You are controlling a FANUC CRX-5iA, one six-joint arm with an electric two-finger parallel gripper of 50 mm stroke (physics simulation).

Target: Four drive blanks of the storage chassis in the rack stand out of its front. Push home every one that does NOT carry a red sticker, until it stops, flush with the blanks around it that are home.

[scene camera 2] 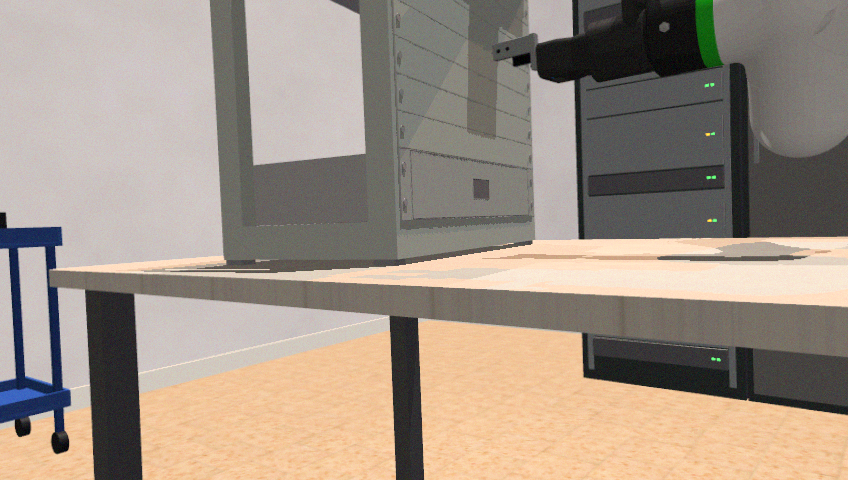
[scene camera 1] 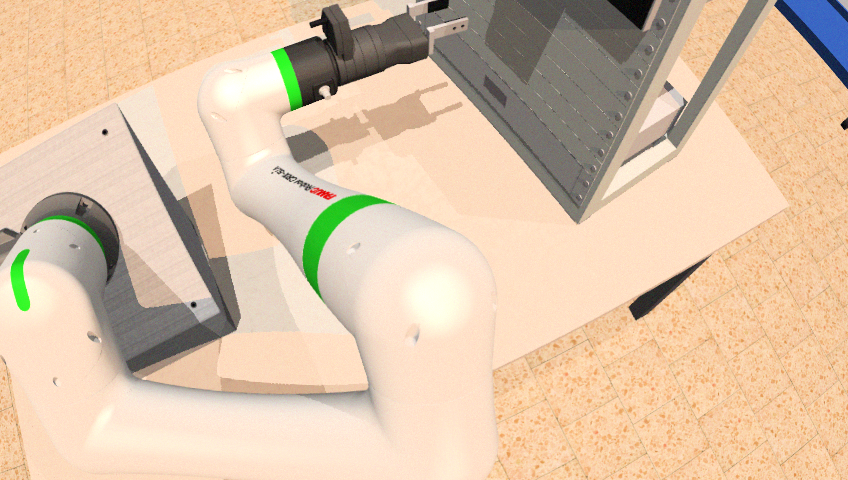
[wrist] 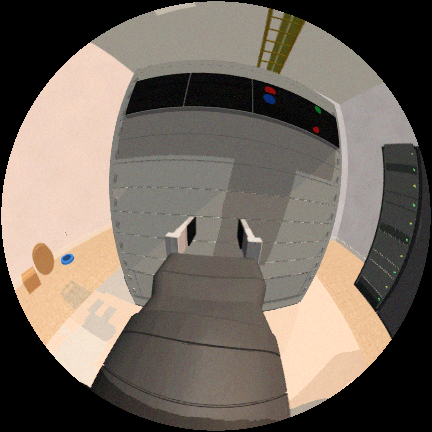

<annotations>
grey rack: scene camera 2; scene camera 1; wrist 186, 142
same spot on grey rack: (scene camera 1: 575, 95) = (scene camera 2: 514, 102)
</annotations>
